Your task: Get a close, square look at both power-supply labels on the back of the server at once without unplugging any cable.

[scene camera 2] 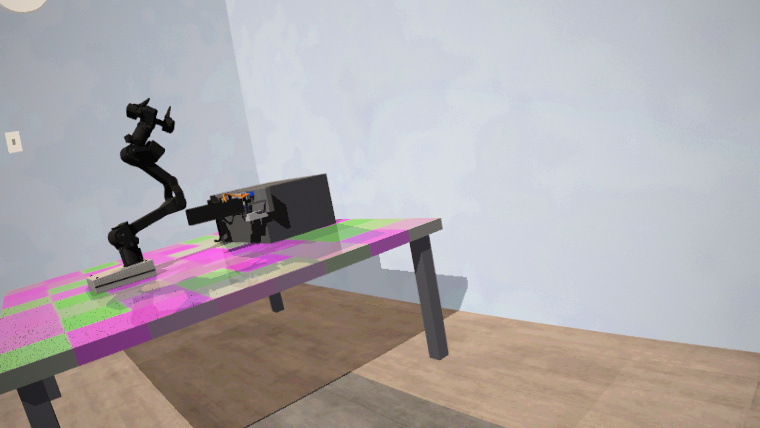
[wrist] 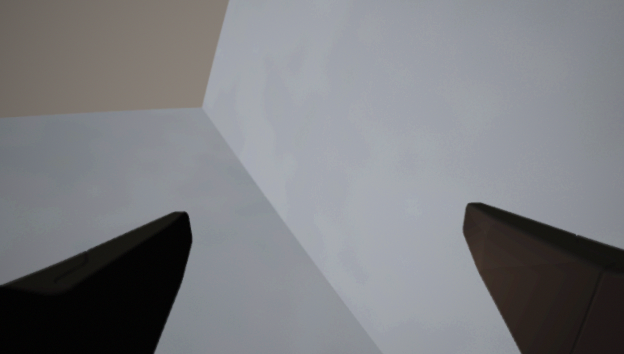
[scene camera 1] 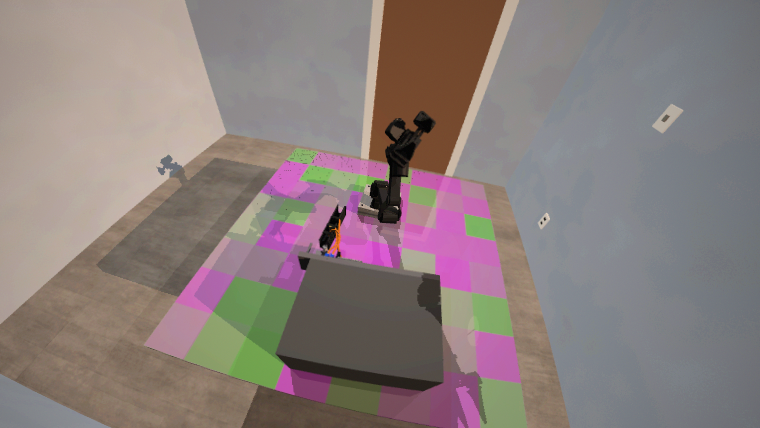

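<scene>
The server is a large dark grey box on the table. A long black hinged bar sticks out from its back towards the robot. Orange cables run along the bar, with a blue part near the server. The power-supply labels cannot be made out in any view; in the wrist view the server does not show. My gripper is open and empty, high above the table and apart from the server, with its fingers pointing upward.
The checkered pink and green table carries the server and the robot's pale base. A brown door stands behind the arm. Blue-grey walls and part of the beige ceiling show in the wrist view.
</scene>
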